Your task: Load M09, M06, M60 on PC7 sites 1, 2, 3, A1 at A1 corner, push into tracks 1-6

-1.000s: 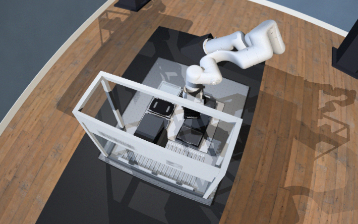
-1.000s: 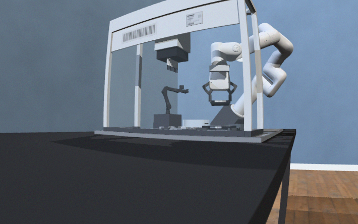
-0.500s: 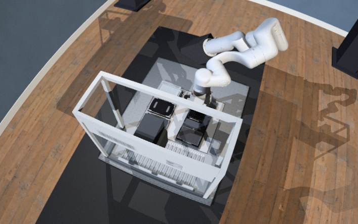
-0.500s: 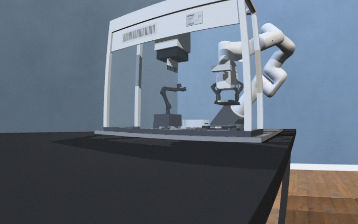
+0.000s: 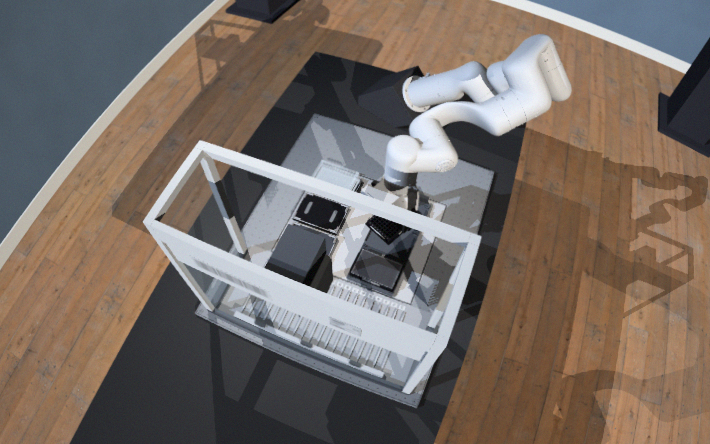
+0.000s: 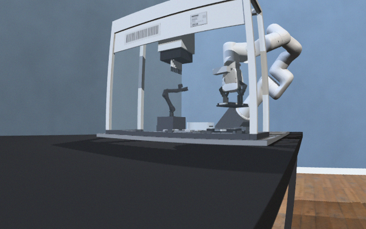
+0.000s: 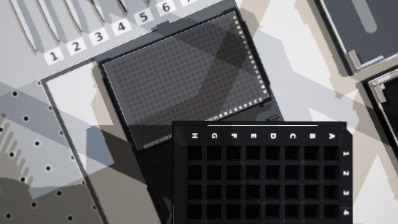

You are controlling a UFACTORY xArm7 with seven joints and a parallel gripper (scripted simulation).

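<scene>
My gripper is now 10 mm past the dark plate carrier PC7 and 120 mm above it. The rest, counted from my hand: corner post: 370 mm ahead, 230 mm to the left, 110 mm above; then white deep-well block M09: 100 mm behind, 230 mm to the right, 110 mm below.
</scene>
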